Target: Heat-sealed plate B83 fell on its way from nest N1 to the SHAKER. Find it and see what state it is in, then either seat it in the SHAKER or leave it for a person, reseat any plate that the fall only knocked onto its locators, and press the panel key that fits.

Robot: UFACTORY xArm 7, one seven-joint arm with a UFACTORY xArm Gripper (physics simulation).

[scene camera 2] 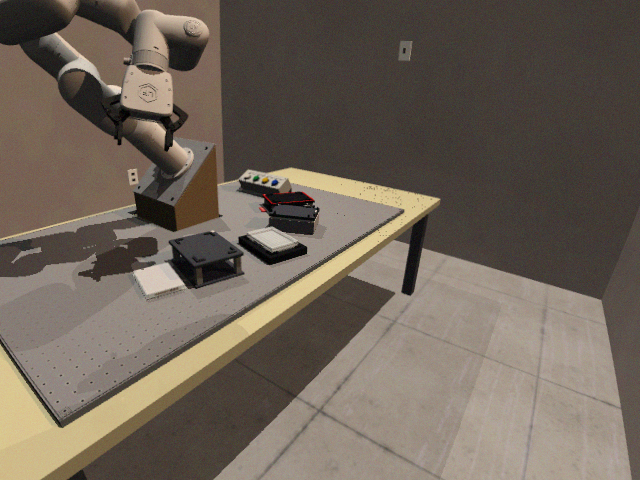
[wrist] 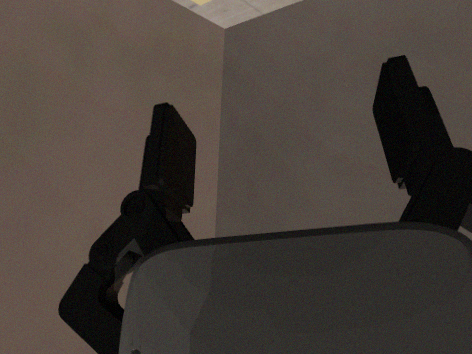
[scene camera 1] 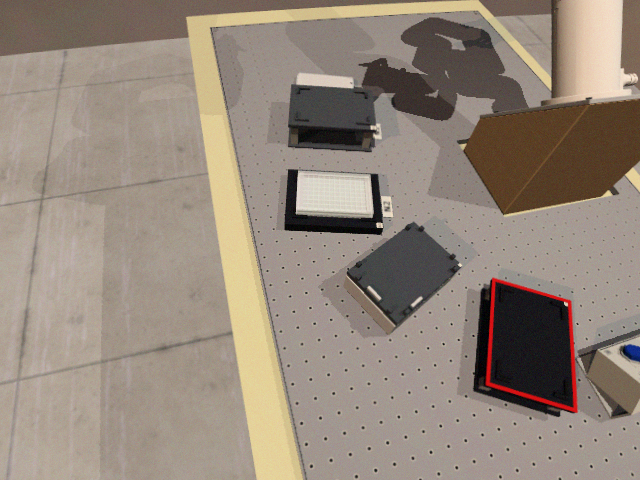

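Pixels of known places: gripper, fingertip midpoint: [scene camera 2: 143, 146] [wrist: 274, 103]; arm's base at its link origin: [scene camera 2: 178, 164] [scene camera 1: 583, 101].
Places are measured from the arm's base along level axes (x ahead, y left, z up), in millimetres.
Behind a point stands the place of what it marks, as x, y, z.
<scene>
A white plate [scene camera 1: 324, 80] {335, -333, -159} [scene camera 2: 158, 280] {352, -321, -159} with a plain, smooth top lies flat on the pegboard, close beside the raised dark stand; its label is not readable. A gridded white plate [scene camera 1: 334, 193] {414, -2, -136} [scene camera 2: 272, 239] {426, -22, -136} rests on a black nest [scene camera 1: 330, 225] {434, 48, -153} [scene camera 2: 260, 253] {432, -75, -157}; whether it is fully down is unclear. A dark-topped box with clips [scene camera 1: 405, 273] {361, 175, -118} [scene camera 2: 293, 219] {384, 124, -126}, apparently the SHAKER, stands at an angle, with no plate on it. The button panel [scene camera 1: 617, 374] {137, 383, -117} [scene camera 2: 264, 182] {57, 355, -114} has blue, yellow, green and pale buttons. My gripper [scene camera 2: 143, 144] {311, -291, 123} [wrist: 274, 103] {311, -291, 123} is open and empty, high above the table.
The raised dark stand [scene camera 1: 331, 105] {363, -197, -116} [scene camera 2: 205, 246] {364, -195, -116} is on posts. A red-rimmed black stand [scene camera 1: 532, 343] {219, 313, -133} [scene camera 2: 288, 198] {226, 298, -133} stands between the box and the panel. The arm's wedge base [scene camera 1: 558, 160] {74, 76, -45} [scene camera 2: 197, 191] {101, -7, -70} rises behind them. The wrist view shows walls [wrist: 100, 75].
</scene>
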